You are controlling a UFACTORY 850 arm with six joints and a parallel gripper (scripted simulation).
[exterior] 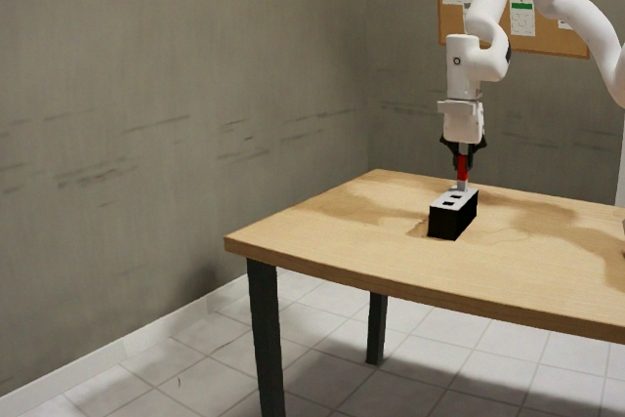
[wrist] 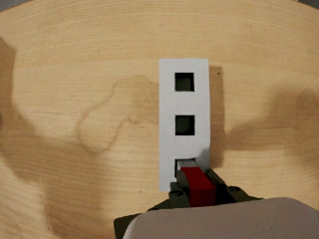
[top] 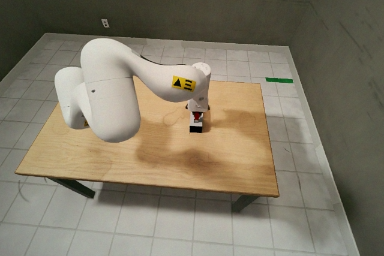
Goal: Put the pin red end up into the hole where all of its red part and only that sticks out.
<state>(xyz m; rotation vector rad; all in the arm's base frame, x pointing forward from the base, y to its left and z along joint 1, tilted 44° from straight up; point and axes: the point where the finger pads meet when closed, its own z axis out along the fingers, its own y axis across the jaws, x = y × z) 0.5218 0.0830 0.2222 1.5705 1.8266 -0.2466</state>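
Now: the pin 1 cm below my hand. The rest, counted from my hand: black block 11 cm below, 6 cm to the left.
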